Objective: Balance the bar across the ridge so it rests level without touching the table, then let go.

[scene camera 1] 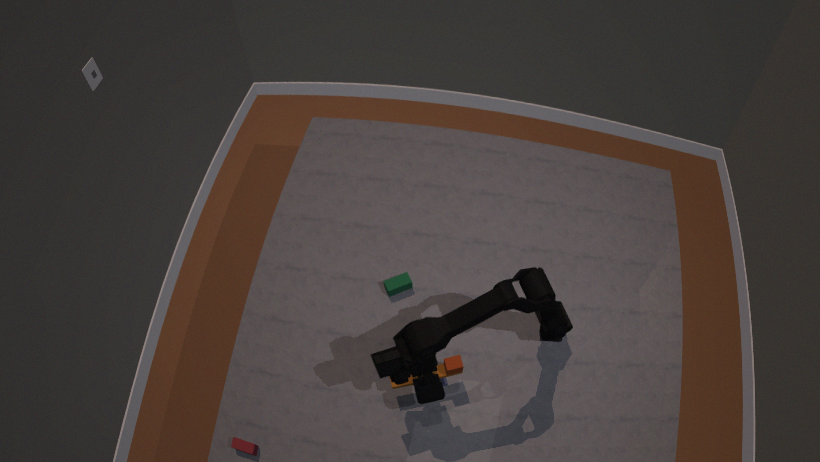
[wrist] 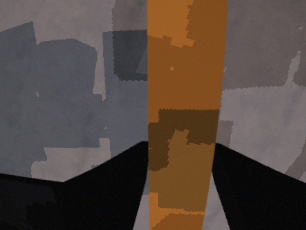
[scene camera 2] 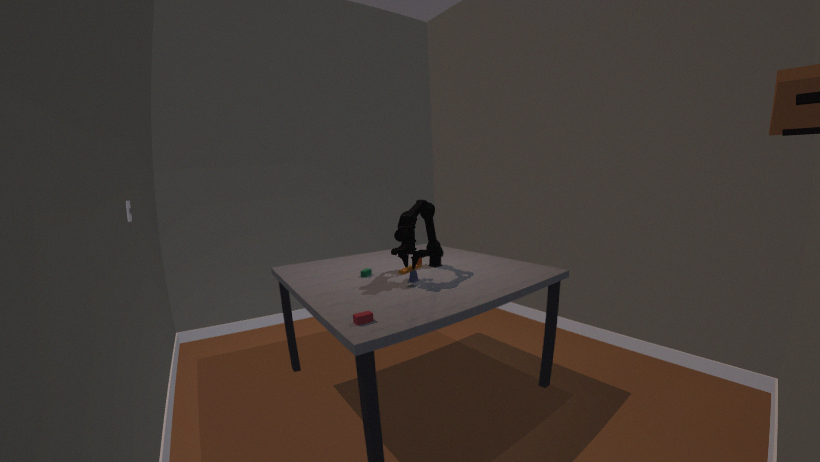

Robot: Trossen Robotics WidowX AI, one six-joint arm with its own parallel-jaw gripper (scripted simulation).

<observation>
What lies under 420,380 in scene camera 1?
The gripper.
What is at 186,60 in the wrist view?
An orange bar.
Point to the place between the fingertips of the gripper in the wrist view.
At 179,149
</observation>
